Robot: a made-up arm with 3 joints. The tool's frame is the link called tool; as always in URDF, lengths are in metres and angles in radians. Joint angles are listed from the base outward.
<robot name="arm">
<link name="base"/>
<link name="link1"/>
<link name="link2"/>
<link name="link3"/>
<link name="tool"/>
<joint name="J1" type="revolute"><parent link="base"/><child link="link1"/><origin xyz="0 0 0.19" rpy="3.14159 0 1.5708"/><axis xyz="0 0 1"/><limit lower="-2.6" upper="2.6"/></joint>
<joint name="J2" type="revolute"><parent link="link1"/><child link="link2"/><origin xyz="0.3 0.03 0" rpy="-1.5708 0 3.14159"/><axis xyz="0 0 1"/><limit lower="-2.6" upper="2.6"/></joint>
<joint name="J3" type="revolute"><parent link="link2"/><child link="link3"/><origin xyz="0.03 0.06 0.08" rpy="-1.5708 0 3.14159"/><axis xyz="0 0 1"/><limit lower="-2.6" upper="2.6"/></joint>
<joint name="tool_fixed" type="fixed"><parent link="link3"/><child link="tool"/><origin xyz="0.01 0.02 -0.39" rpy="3.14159 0 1.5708"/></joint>
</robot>
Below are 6 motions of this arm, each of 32 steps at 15 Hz.
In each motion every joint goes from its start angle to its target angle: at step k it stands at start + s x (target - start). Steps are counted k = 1, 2, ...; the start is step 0. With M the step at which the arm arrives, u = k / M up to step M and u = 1 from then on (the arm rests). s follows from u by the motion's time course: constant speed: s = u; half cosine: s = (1 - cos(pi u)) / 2; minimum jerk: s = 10 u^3 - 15 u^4 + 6 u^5.
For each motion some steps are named. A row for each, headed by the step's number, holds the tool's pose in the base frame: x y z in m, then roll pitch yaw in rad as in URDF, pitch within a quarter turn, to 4 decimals.
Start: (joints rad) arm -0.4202 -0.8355 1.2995
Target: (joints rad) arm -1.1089 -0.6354 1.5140
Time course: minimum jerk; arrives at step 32
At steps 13, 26, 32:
13: -0.0004 -0.0596 0.4800 0.1910 0.7505 -0.6482
26: -0.0096 -0.0388 0.5199 0.0505 0.6435 -0.4114
32: -0.0112 -0.0379 0.5229 0.0418 0.6342 -0.3914

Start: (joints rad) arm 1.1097 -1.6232 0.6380
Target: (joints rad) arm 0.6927 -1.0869 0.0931
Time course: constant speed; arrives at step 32
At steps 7, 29, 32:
7: -0.1431 -0.0557 0.1880 1.4961 0.5176 -1.0555
29: -0.1003 -0.0686 0.3582 1.1332 0.1308 -0.7927
32: -0.0917 -0.0649 0.3800 1.0851 0.0824 -0.7361

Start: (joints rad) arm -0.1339 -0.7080 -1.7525
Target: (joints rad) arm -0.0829 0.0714 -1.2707
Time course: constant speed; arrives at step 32
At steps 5, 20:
5: -0.0668 0.0336 0.5587 -0.0704 -0.5825 1.8243
20: -0.0769 0.1858 0.6271 0.0267 -0.2193 1.5505

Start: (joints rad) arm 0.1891 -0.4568 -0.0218
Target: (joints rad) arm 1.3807 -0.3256 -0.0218
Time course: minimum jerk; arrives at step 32
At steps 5, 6, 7, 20, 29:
5: -0.0104 0.0901 0.5861 0.4528 -0.0095 -0.2050
6: -0.0081 0.0913 0.5866 0.4503 -0.0095 -0.2276
7: -0.0051 0.0927 0.5873 0.4471 -0.0094 -0.2568
20: 0.0914 0.0869 0.6040 0.3616 -0.0077 -1.0324
29: 0.1285 0.0567 0.6099 0.3265 -0.0070 -1.3516

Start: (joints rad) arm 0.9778 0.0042 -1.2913
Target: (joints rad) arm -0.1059 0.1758 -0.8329
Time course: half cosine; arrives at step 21
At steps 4, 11, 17, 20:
4: 0.1987 0.2319 0.6401 -0.0060 0.0181 0.3678
11: 0.0844 0.3285 0.6387 -0.0485 0.0834 0.6475
17: -0.0491 0.3634 0.6355 -0.1039 0.1230 0.8781
20: -0.0807 0.3637 0.6346 -0.1180 0.1294 0.9277

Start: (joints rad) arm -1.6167 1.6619 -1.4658
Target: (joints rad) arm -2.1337 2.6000 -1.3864
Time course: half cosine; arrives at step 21
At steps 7, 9, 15, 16, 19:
7: -0.7080 -0.1836 0.0545 -2.7883 1.2229 0.5490
9: -0.6725 -0.2285 -0.0001 -2.8720 1.0966 0.5480
15: -0.5131 -0.3210 -0.1432 -2.9953 0.7057 0.6890
16: -0.4884 -0.3270 -0.1583 -3.0063 0.6550 0.7137
19: -0.4366 -0.3345 -0.1861 -3.0276 0.5520 0.7664

